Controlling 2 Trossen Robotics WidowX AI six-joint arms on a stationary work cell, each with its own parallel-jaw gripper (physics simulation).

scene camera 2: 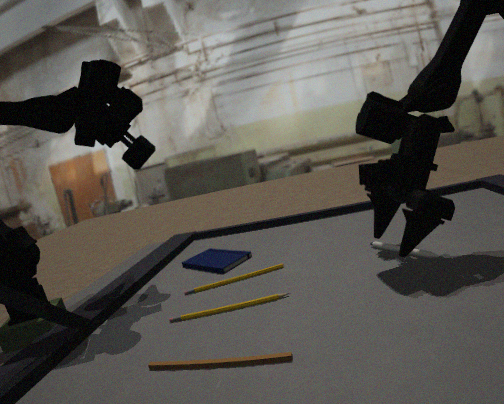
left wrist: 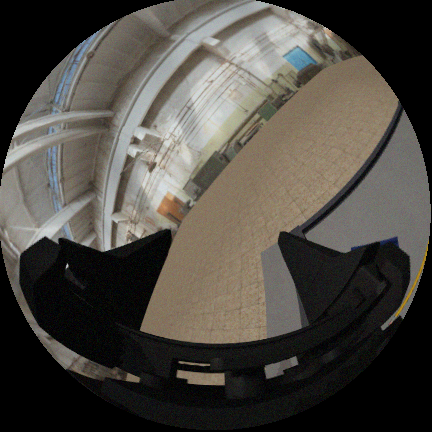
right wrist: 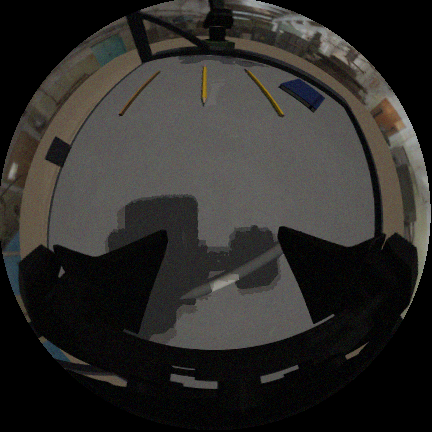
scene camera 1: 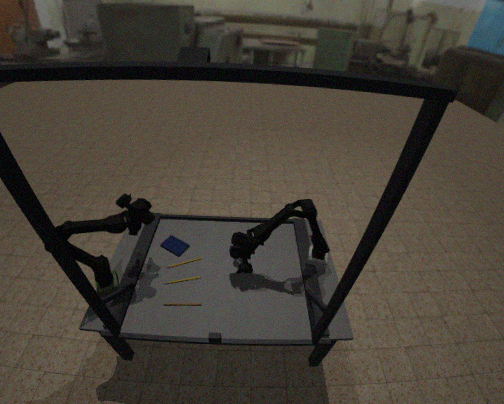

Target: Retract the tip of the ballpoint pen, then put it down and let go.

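Pixels of known places: left gripper, between the fingertips: (scene camera 2: 125, 136) (left wrist: 226, 236); right gripper, between the fingertips: (scene camera 2: 388, 246) (right wrist: 223, 234) (scene camera 1: 235, 265); left arm's base, origin of its link: (right wrist: 216, 39) (scene camera 1: 106, 281); right arm's base, origin of its link: (scene camera 1: 318, 254).
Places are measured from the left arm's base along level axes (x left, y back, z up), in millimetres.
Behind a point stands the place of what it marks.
The ballpoint pen (right wrist: 225, 282) {x -209, y -653, z -29 mm} (scene camera 2: 387, 246) {x -159, y -640, z -31 mm} is grey-white and lies on the grey table. In the right wrist view it slants across the gap below my fingers, with a tapered end at lower left and its other end hidden behind the finger at the picture's right. My right gripper (right wrist: 223, 234) {x -199, y -608, z -12 mm} (scene camera 2: 390, 246) {x -199, y -608, z -12 mm} (scene camera 1: 243, 269) {x -199, y -608, z -12 mm} is open and empty, low over the pen with its fingers pointing down. In scene camera 1 the arm largely hides the pen. My left gripper (left wrist: 226, 236) {x 177, y -260, z 282 mm} is open and empty, raised near the table's left edge, far from the pen.
A blue notebook (scene camera 1: 175, 245) {x 90, y -382, z -28 mm} (scene camera 2: 216, 260) {x 73, y -378, z -28 mm} (right wrist: 303, 93) {x 65, y -402, z -28 mm}, two yellow pencils (scene camera 2: 235, 279) {x -43, y -385, z -36 mm} (scene camera 2: 227, 307) {x -142, y -343, z -34 mm} and an orange-brown stick (scene camera 2: 220, 362) {x -267, y -300, z -34 mm} (scene camera 1: 182, 304) {x -264, y -295, z -34 mm} lie on the table's left part. A dark frame (scene camera 1: 395, 190) {x -702, y -715, z 785 mm} stands around the table (scene camera 1: 260, 320) {x -502, y -575, z -40 mm}.
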